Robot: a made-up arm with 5 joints.
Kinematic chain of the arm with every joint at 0, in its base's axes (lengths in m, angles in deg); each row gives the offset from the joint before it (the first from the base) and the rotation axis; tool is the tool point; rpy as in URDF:
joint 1: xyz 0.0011 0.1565 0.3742 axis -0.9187 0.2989 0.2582
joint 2: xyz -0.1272 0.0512 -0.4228 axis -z
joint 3: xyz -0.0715 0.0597 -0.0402 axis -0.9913 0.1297 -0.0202
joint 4: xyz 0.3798 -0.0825 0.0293 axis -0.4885 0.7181 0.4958
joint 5: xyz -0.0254 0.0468 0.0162 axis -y
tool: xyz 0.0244 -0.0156 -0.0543 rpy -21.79 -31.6 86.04
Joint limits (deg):
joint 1: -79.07..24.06
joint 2: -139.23..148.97
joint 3: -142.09..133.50
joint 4: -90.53..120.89
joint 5: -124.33..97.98
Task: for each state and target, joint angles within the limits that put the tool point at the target. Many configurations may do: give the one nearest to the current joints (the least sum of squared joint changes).
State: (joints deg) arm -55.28 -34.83 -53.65 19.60 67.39
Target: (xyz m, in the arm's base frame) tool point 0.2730 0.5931 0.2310
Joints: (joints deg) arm -43.94 -37.93 -53.54 22.82 46.65
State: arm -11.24 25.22 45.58 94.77 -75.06
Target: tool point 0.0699 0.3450 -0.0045
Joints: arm 4.48 -29.62 44.32 86.65 -78.72
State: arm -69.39 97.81 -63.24 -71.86 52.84
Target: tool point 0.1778 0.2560 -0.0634
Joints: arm -46.52 43.61 -37.46 -63.39 50.36
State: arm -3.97 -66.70 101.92 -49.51 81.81
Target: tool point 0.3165 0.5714 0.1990
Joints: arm -42.72 -19.51 115.68 -36.92 71.58
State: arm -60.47 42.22 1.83 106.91 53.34
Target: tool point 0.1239 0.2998 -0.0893
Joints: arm -44.24 56.68 3.30 109.68 49.46
